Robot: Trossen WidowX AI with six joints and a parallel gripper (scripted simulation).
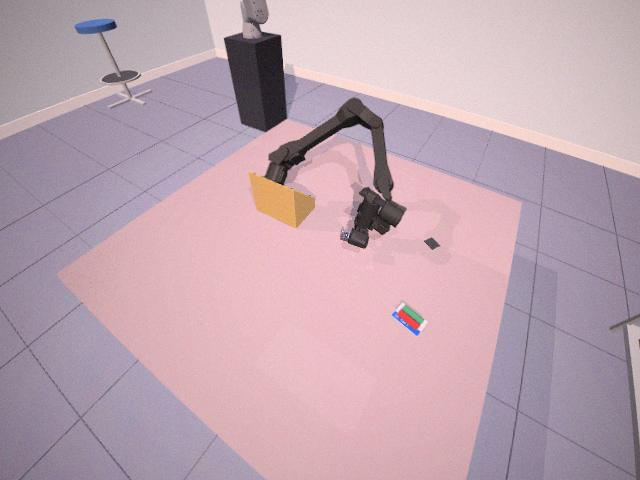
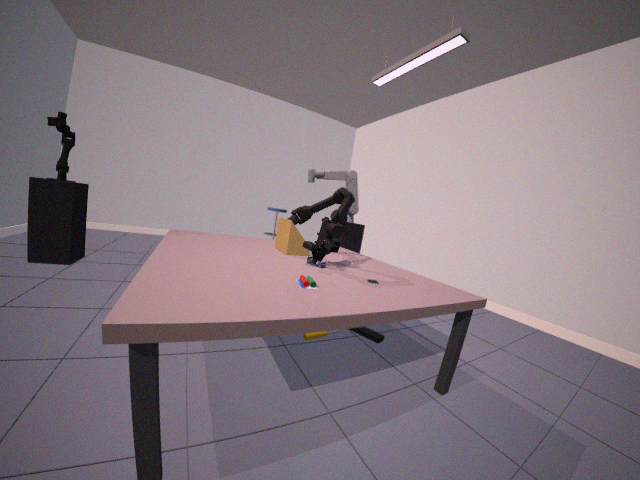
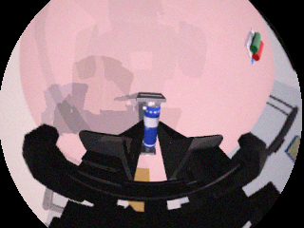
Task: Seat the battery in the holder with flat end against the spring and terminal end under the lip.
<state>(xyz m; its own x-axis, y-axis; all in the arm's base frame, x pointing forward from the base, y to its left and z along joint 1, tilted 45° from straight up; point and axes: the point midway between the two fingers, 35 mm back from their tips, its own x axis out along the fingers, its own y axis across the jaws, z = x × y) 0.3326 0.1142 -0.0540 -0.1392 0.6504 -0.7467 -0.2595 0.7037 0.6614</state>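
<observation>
The battery lies 1 cm above my gripper tip.
</observation>
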